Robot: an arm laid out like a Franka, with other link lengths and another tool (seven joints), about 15 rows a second.
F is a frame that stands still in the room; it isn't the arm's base.
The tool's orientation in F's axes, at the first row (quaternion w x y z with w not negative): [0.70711, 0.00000, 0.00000, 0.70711]
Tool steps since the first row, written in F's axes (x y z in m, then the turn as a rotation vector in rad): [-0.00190, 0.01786, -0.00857, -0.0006, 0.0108, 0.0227]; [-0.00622, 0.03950, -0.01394, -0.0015, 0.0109, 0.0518]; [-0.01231, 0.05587, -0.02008, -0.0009, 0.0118, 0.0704]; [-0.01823, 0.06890, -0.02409, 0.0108, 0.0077, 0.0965]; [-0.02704, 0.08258, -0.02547, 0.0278, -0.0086, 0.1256]
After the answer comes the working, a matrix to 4 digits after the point.
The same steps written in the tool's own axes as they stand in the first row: [0.01786, 0.00190, -0.00857, 0.0108, 0.0006, 0.0227]; [0.03950, 0.00622, -0.01394, 0.0109, 0.0015, 0.0518]; [0.05587, 0.01231, -0.02008, 0.0118, 0.0009, 0.0704]; [0.06890, 0.01823, -0.02409, 0.0077, -0.0108, 0.0965]; [0.08258, 0.02704, -0.02547, -0.0086, -0.0278, 0.1256]
The tool's axes in the first row as the columns of a matrix, in F's axes (rounded; the answer above uses it unrounded):
[0.0000, -1.0000, 0.0000]
[1.0000, 0.0000, 0.0000]
[0.0000, 0.0000, 1.0000]

